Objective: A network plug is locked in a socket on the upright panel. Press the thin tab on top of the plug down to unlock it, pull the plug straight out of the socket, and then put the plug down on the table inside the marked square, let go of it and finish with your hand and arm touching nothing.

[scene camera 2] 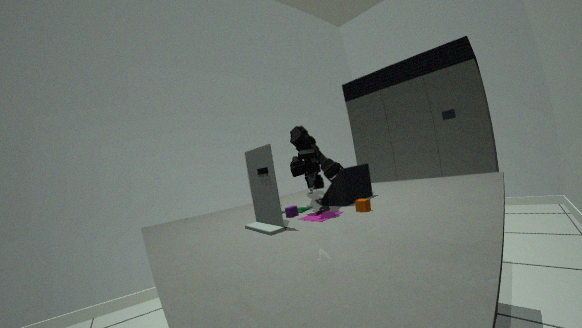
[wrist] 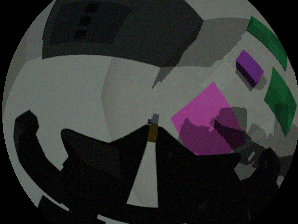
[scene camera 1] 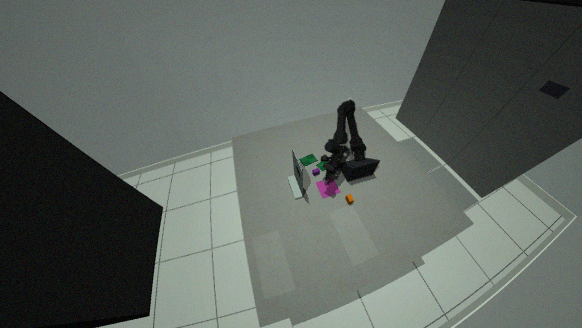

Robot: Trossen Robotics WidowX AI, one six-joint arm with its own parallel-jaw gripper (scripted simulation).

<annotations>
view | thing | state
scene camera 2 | my gripper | -
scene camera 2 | grey upright panel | -
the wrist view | my gripper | -
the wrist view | magenta square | -
</annotations>
